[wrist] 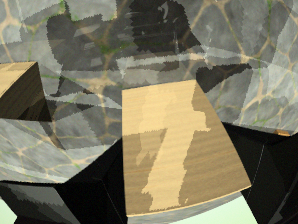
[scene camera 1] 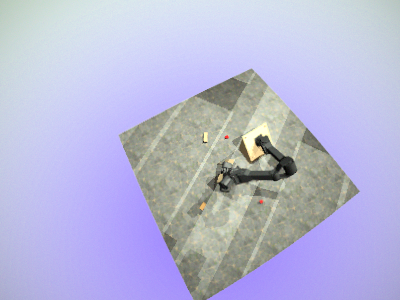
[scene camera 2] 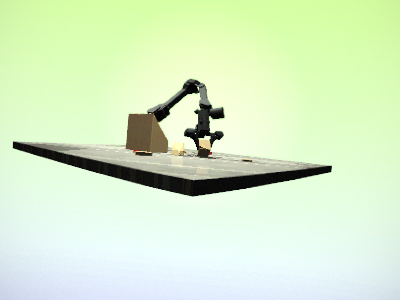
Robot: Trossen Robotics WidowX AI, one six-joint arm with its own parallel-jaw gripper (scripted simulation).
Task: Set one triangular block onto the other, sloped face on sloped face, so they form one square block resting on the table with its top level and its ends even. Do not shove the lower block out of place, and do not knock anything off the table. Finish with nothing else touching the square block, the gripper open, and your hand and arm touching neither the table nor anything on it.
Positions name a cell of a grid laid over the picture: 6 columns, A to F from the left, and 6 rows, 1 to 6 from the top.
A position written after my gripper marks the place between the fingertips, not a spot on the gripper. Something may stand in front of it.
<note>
In view: my gripper (wrist: D4) and a tan triangular block (wrist: D5).
</note>
